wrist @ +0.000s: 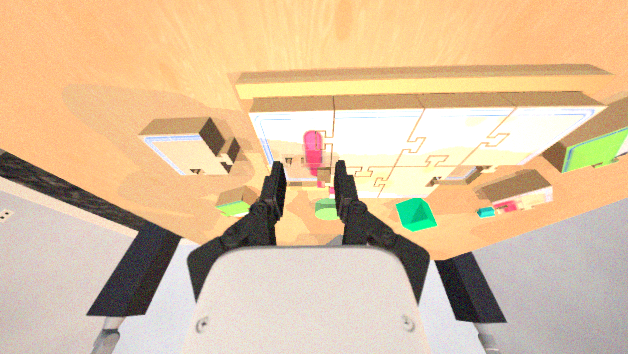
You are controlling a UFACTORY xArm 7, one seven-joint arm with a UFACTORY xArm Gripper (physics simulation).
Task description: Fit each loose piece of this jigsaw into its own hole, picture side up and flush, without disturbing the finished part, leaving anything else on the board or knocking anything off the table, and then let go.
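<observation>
The jigsaw board (420,86) shows in the wrist view with its joined pale pieces (377,132). A hole (297,175) shows at its lower left and another hole (461,174) at its lower right. A pink elongated shape (313,144) crosses the left piece toward the left hole; whether it is printed or loose is unclear. Loose pieces are a pale blue-edged one (177,152) at left, a green one (234,208) at lower left, a green one (595,149) at right and a pink-and-white one (525,200) at lower right. My gripper (309,171) is partly open and empty, its fingertips over the left hole area.
A light green cylinder (327,209) stands near the board's lower edge, seen between the fingers. A teal block (416,215) lies to its right. The wooden table (165,45) extends around the board, with its edges at lower left and lower right.
</observation>
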